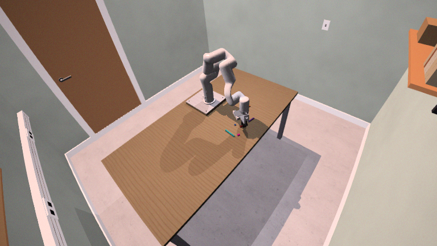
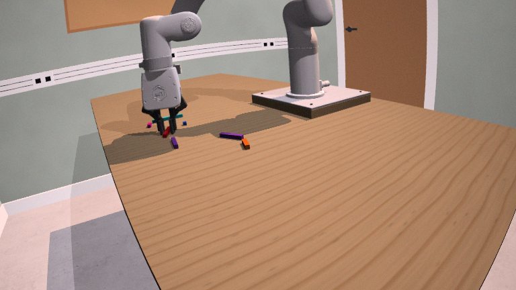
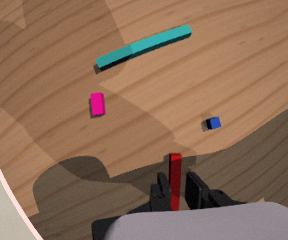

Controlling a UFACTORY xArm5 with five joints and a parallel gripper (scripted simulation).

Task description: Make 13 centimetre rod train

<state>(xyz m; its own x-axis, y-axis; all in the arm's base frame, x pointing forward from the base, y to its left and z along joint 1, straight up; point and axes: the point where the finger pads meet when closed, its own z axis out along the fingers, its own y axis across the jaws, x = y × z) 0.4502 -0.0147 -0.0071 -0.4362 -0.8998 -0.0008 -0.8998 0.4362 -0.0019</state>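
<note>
Now: hand 2 cm above the red rod. The rest, counted from my hand: turquoise rod 14 cm to the right, 3 cm behind, 2 cm below; magenta rod 11 cm to the right, 3 cm ahead, 2 cm below; blue rod 6 cm behind, 4 cm to the right, 2 cm below.
</note>
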